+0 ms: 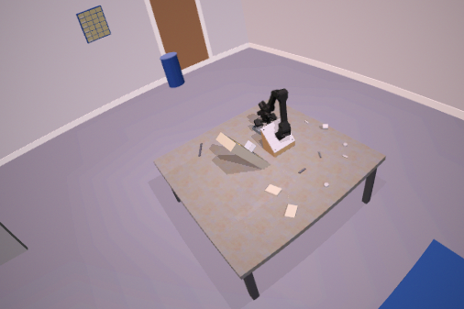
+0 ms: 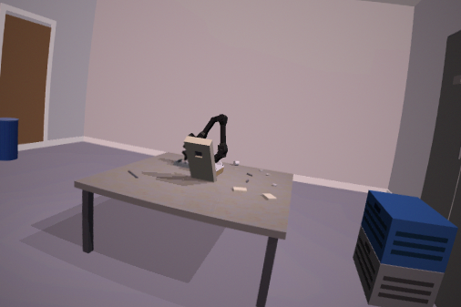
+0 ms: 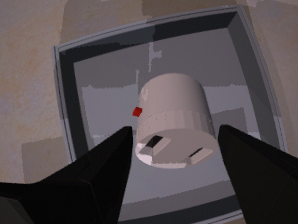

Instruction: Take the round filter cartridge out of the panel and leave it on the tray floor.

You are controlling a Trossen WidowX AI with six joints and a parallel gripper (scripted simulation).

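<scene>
Now: gripper tip 1 cm above the white round filter cartridge. Round my gripper tip: service panel: 39 cm ahead, 28 cm to the left, 12 cm above; shallow grey tray: 1 cm to the right, 4 cm below.
</scene>
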